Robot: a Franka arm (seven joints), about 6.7 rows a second.
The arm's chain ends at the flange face. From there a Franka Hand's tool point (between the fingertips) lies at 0.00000 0.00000 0.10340 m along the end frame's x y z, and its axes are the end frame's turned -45 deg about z.
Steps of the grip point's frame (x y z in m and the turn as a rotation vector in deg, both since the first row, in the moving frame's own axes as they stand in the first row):
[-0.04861, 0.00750, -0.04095, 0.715, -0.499, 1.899]
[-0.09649, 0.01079, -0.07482, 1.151, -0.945, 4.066]
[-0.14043, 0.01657, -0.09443, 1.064, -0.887, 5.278]
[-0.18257, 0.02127, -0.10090, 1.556, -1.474, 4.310]
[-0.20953, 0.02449, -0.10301, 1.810, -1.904, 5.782]
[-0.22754, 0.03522, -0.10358, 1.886, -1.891, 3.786]
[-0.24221, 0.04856, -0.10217, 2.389, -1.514, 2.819]
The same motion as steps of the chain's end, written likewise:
[-0.02752, 0.03998, -0.04094, 0.153, -0.858, 1.899]
[-0.05794, 0.07622, -0.07479, 0.146, -1.482, 4.066]
[-0.08511, 0.11136, -0.09440, 0.125, -1.380, 5.278]
[-0.11020, 0.14439, -0.10083, 0.058, -2.143, 4.310]
[-0.12611, 0.16560, -0.10290, -0.066, -2.626, 5.782]
[-0.13118, 0.18595, -0.10347, -0.004, -2.671, 3.786]
[-0.13198, 0.20684, -0.10204, 0.619, -2.760, 2.819]

